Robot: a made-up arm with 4 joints. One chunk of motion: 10 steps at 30 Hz.
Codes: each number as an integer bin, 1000 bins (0 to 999) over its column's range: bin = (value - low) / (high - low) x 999, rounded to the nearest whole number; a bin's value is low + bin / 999 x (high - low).
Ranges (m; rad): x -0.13..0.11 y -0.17..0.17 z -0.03..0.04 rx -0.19..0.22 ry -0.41..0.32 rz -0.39..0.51
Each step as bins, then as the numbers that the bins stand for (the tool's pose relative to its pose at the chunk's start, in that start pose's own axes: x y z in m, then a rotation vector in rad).
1 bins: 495 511 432 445 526 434
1 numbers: -0.0111 0.0039 0.0003 -0.0074 -0.0256 0.0010
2 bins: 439 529 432 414 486 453
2 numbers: -0.0245 0.0100 0.0003 -0.0201 -0.0549 0.0181
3 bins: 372 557 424 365 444 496
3 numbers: -0.0406 0.0196 -0.0003 -0.0402 -0.0856 0.0568
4 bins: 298 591 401 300 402 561
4 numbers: -0.0584 0.0311 -0.0019 -0.0669 -0.1162 0.1154
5 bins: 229 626 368 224 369 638
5 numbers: -0.0750 0.0431 -0.0042 -0.0981 -0.1404 0.1848
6 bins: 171 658 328 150 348 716
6 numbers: -0.0889 0.0539 -0.0070 -0.1284 -0.1557 0.2550
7 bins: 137 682 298 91 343 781
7 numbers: -0.0971 0.0621 -0.0091 -0.1527 -0.1594 0.3136
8 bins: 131 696 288 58 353 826
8 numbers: -0.0985 0.0669 -0.0098 -0.1662 -0.1521 0.3541
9 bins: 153 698 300 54 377 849
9 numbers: -0.0932 0.0676 -0.0090 -0.1678 -0.1345 0.3749
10 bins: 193 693 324 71 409 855
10 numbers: -0.0836 0.0659 -0.0073 -0.1609 -0.1111 0.3803
